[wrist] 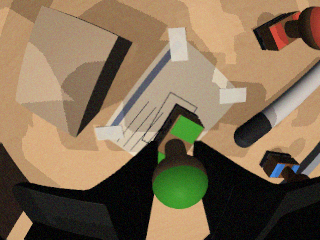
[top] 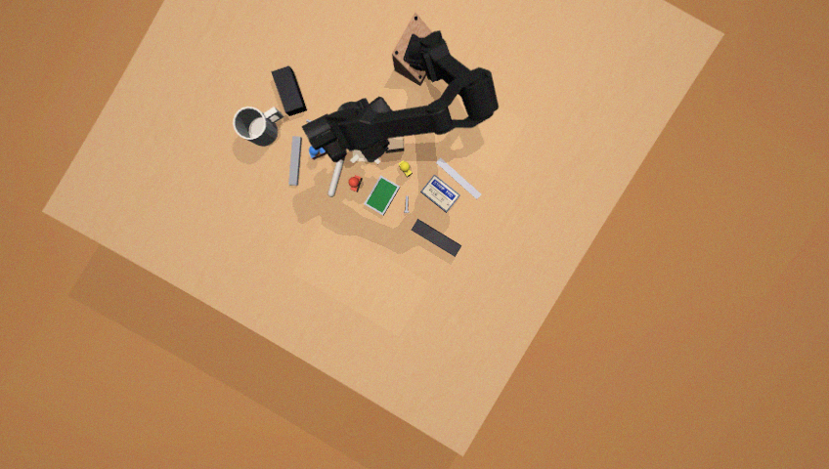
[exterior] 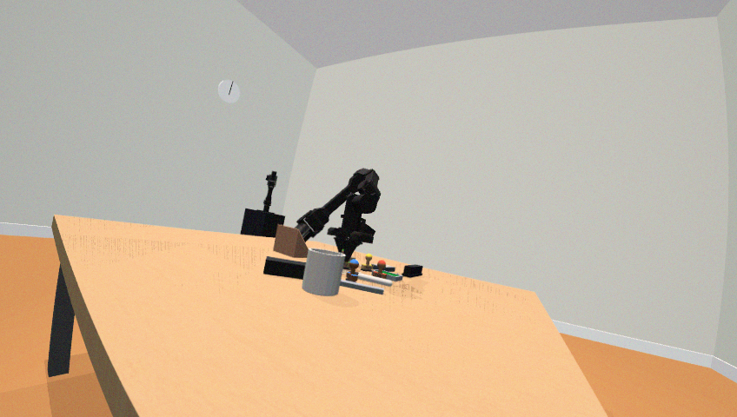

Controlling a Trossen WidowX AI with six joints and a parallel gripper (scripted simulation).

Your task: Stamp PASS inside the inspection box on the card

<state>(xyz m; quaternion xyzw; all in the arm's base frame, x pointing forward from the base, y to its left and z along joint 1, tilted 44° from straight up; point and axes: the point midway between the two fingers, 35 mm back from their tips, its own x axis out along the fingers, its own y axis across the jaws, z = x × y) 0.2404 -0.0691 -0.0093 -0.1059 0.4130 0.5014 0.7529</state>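
Now: the white card 10 mm to the left of my gripper tip and 40 mm below it. Round my gripper tip: tan block 30 mm behind, 80 mm to the left, 10 mm below; green-knobbed stamp right at my gripper tip; white marker 90 mm ahead, 30 mm to the right, 30 mm below.
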